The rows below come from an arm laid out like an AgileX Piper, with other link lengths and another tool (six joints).
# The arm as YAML. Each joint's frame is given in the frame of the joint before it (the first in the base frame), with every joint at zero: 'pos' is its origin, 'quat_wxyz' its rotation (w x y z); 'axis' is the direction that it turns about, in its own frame. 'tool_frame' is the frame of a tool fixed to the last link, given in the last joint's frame.
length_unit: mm
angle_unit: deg
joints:
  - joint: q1
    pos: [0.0, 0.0, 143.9]
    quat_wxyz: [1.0, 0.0, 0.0, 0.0]
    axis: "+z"
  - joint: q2
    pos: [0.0, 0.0, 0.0]
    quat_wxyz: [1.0, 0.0, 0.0, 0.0]
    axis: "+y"
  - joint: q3
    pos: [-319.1, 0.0, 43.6]
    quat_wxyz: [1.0, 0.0, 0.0, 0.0]
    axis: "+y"
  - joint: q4
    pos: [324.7, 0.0, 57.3]
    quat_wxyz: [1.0, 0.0, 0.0, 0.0]
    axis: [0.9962, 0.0, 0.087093]
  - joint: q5
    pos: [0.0, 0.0, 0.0]
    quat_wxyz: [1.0, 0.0, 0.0, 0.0]
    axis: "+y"
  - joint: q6
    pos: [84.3, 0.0, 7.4]
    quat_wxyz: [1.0, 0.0, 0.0, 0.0]
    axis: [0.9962, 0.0, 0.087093]
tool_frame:
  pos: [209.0, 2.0, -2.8]
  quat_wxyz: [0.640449, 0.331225, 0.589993, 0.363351]
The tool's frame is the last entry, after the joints.
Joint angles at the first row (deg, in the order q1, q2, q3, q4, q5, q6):
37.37, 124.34, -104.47, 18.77, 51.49, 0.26
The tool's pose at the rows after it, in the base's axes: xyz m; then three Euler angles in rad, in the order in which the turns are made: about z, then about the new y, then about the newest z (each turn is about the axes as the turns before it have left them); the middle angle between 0 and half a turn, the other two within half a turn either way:
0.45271 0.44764 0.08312 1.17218 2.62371 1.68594
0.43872 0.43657 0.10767 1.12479 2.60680 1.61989
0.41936 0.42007 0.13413 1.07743 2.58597 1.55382
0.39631 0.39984 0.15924 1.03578 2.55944 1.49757
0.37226 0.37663 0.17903 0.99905 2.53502 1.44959
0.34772 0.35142 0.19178 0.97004 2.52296 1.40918
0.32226 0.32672 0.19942 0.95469 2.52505 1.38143
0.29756 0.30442 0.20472 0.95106 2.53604 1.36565
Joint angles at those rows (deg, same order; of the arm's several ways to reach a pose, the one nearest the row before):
37.87, 120.24, -101.07, 17.87, 50.69, 0.19
38.36, 114.63, -96.25, 16.70, 49.72, 0.12
38.83, 107.69, -90.21, 15.48, 48.69, 0.05
39.19, 100.00, -83.52, 14.48, 47.61, 0.00
39.36, 92.34, -76.91, 13.50, 46.82, 0.00
39.39, 85.19, -70.90, 12.41, 46.91, 0.00
39.39, 78.76, -65.91, 11.44, 48.24, 0.00
39.39, 73.20, -62.16, 10.71, 50.57, 0.00

